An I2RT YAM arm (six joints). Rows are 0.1 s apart.
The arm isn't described. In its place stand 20 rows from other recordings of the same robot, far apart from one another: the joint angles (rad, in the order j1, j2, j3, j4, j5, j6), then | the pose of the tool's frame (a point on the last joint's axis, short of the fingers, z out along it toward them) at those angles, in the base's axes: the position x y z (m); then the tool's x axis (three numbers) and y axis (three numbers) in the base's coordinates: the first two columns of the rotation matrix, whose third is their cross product.
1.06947 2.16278 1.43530 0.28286 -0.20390 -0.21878 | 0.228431 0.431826 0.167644 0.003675 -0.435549 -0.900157 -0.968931 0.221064 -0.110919
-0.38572 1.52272 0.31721 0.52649 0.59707 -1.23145 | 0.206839 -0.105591 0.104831 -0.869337 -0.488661 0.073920 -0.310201 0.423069 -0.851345
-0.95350 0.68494 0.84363 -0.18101 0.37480 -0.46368 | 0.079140 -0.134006 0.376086 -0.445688 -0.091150 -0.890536 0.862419 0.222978 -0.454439
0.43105 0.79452 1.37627 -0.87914 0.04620 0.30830 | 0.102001 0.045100 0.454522 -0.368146 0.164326 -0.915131 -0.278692 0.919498 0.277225
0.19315 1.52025 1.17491 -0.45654 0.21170 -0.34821 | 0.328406 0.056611 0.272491 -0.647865 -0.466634 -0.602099 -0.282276 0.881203 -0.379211
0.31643 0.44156 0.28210 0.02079 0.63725 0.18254 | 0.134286 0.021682 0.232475 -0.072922 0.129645 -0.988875 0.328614 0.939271 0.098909
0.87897 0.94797 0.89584 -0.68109 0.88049 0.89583 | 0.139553 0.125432 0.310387 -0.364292 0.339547 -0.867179 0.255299 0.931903 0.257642
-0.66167 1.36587 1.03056 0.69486 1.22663 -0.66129 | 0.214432 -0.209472 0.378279 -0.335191 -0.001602 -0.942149 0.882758 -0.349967 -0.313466
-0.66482 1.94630 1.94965 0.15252 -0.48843 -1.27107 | 0.376883 -0.274197 0.436294 -0.135857 -0.965517 -0.222082 0.169864 0.198141 -0.965343
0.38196 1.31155 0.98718 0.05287 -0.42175 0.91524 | 0.278746 0.127674 0.318911 -0.711369 0.493667 -0.500247 -0.233125 0.505734 0.830594
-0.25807 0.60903 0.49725 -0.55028 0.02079 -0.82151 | 0.135240 -0.036463 0.229454 -0.603275 -0.597850 -0.527858 -0.250603 0.770440 -0.586191
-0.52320 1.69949 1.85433 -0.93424 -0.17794 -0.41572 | 0.318678 -0.176545 0.395747 -0.711525 -0.048435 -0.700989 0.104230 0.979310 -0.173461
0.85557 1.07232 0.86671 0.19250 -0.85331 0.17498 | 0.139284 0.201247 0.352815 -0.180890 -0.033700 -0.982926 -0.973818 -0.133772 0.183800
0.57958 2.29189 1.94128 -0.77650 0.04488 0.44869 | 0.412552 0.268135 0.185032 -0.911223 -0.078527 -0.404358 -0.150643 0.977188 0.149702
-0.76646 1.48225 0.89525 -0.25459 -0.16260 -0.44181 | 0.224852 -0.208493 0.209348 -0.745030 0.131611 -0.653918 0.318795 0.931385 -0.175758
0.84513 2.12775 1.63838 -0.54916 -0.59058 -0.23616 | 0.288159 0.354689 0.186152 -0.366699 -0.706190 -0.605663 -0.920226 0.179589 0.347754
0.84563 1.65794 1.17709 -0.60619 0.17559 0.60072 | 0.229278 0.249330 0.219837 -0.870412 -0.143023 -0.471091 -0.231539 0.963367 0.135325
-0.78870 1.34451 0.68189 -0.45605 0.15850 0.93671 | 0.164115 -0.173176 0.169169 0.227939 0.899312 -0.373205 0.954545 -0.130787 0.267842
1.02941 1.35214 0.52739 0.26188 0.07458 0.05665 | 0.139192 0.226333 0.173587 -0.321093 -0.424418 -0.846622 -0.805251 0.592878 0.008188
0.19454 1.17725 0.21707 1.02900 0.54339 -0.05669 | 0.212170 0.023044 0.198180 0.048061 -0.039961 -0.998045 0.343892 0.938774 -0.021028
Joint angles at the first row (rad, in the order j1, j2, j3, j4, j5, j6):
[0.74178, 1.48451, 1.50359, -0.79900, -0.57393, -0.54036]
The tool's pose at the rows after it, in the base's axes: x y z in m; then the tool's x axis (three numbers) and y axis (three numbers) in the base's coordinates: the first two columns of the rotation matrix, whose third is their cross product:
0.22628 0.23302 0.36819 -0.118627 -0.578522 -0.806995 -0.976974 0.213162 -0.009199
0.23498 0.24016 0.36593 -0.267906 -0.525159 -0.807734 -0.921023 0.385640 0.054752
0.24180 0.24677 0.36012 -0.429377 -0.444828 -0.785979 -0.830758 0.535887 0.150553
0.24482 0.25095 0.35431 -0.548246 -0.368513 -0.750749 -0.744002 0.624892 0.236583
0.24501 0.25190 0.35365 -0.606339 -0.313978 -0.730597 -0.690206 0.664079 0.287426
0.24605 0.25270 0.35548 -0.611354 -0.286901 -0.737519 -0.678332 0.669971 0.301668
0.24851 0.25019 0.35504 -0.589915 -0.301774 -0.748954 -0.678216 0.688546 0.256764
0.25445 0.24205 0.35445 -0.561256 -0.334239 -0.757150 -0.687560 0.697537 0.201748
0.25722 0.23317 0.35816 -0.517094 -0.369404 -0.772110 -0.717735 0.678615 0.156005
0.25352 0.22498 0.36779 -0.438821 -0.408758 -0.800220 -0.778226 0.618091 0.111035
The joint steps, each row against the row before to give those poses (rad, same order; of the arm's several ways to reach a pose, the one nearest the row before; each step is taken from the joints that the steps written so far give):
[0.00839, 0.01296, -0.00003, 0.06791, 0.10147, 0.14572]
[0.00839, 0.02175, 0.00002, 0.06750, 0.10833, 0.18234]
[0.00915, 0.02672, 0.00229, 0.03131, 0.09042, 0.18960]
[0.00725, 0.01829, 0.00000, 0.00532, 0.04730, 0.14649]
[0.00345, 0.00231, 0.00001, 0.00230, 0.01908, 0.08431]
[-0.00001, -0.00040, 0.00000, 0.02020, 0.00458, 0.02365]
[-0.00648, 0.00003, 0.00001, -0.00342, 0.03509, -0.03243]
[-0.02707, -0.00231, -0.00041, -0.01372, 0.01337, -0.06255]
[-0.02595, -0.01375, -0.00039, -0.00878, -0.01718, -0.07325]
[-0.01642, -0.03088, -0.00073, -0.00383, -0.05265, -0.09271]

